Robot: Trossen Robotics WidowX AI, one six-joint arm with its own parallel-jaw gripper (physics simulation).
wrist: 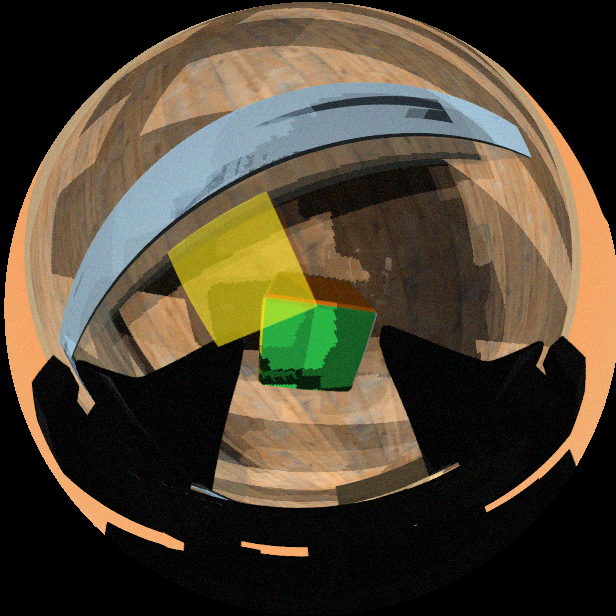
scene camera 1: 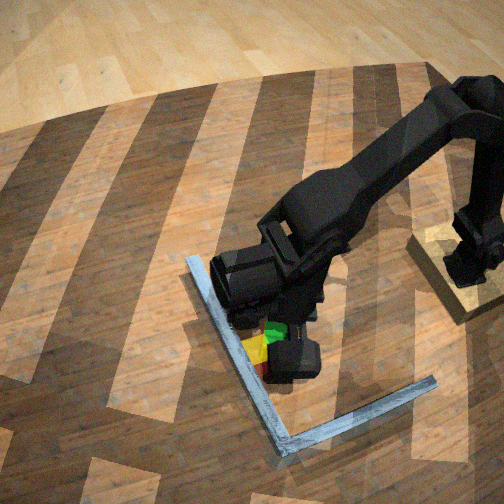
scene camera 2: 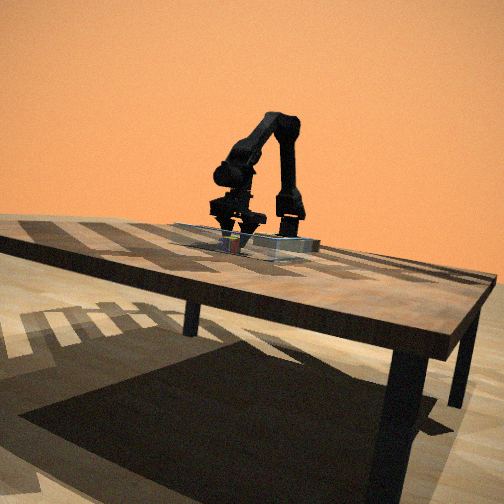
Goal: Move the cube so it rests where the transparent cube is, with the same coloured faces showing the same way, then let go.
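Note:
The cube [wrist: 318, 345] shows a green face toward the wrist camera and an orange top; it rests on the table between my open fingers without touching them. In scene camera 1 the cube [scene camera 1: 274, 336] is mostly hidden under my gripper [scene camera 1: 290, 350]. The transparent cube [wrist: 235, 265] shows a yellow face, overlaps the cube's near-left corner and lies against the grey rail [wrist: 200, 165]. In scene camera 1 the transparent cube [scene camera 1: 256, 350] peeks out yellow and red beside the rail. In scene camera 2 the gripper [scene camera 2: 237, 222] hangs just over the cube [scene camera 2: 232, 243].
An L-shaped grey rail [scene camera 1: 262, 385] frames the spot, one leg running up-left, the other toward the right. The arm's base [scene camera 1: 470, 265] stands on a tan plate at the right. The table edge [scene camera 2: 300, 315] lies far from the work spot.

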